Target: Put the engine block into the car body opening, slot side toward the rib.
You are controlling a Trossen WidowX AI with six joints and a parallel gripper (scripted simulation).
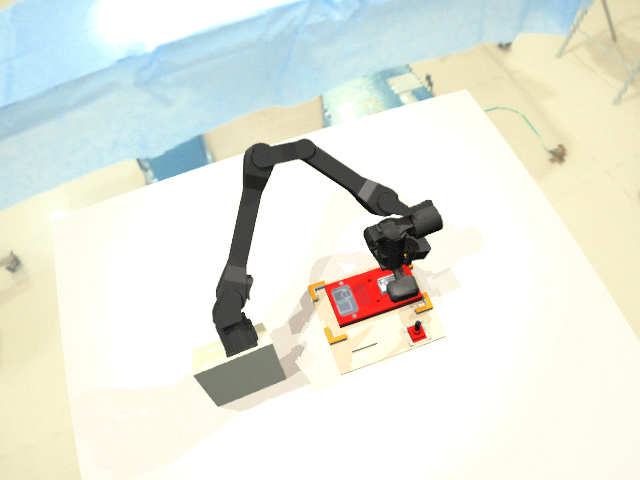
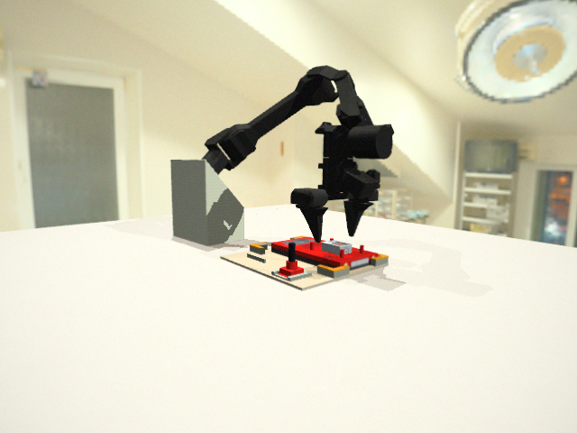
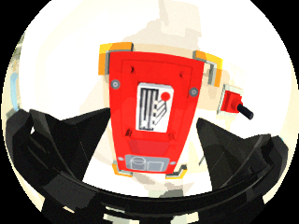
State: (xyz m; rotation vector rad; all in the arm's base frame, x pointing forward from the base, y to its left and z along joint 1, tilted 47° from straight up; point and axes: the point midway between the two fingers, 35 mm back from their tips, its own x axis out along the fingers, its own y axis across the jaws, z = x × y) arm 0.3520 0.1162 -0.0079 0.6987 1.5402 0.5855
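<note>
My gripper tip is 2 cm above the engine block and 1 cm to the right of it. The rest, counted from my gripper tip: black post 13 cm to the right, 1 cm below, 1 cm ahead.
</note>
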